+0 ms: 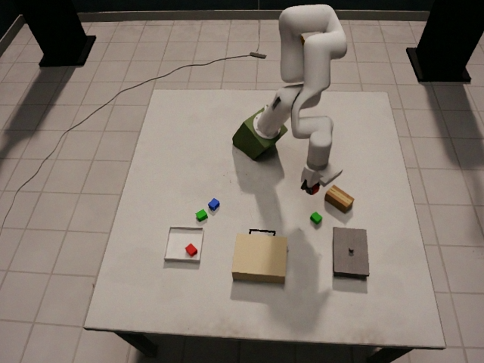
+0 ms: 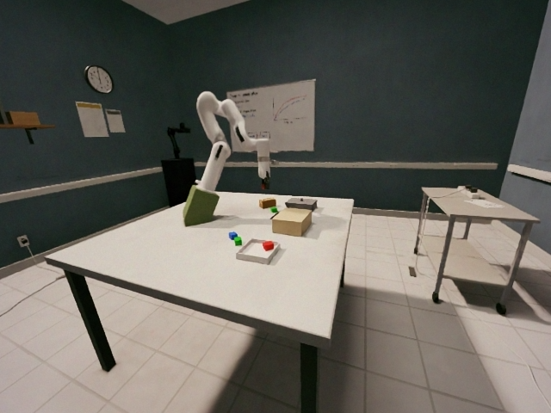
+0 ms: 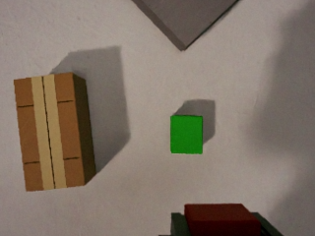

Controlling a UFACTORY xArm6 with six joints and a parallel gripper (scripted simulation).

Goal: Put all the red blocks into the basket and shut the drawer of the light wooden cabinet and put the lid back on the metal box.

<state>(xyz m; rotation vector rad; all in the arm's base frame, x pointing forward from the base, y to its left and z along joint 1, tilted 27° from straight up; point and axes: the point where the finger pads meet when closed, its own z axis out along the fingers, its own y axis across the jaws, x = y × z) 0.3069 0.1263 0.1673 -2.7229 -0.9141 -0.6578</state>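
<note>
My hand is 51 cm to the left of the white basket, 18 cm above it and 16 cm short of it. Round my hand: light wooden cabinet: 22 cm ahead, 20 cm to the right, 15 cm below; drawer: 21 cm ahead, 20 cm to the right, 15 cm below; grey metal lid: 20 cm ahead, 14 cm to the left, 14 cm below.
</note>
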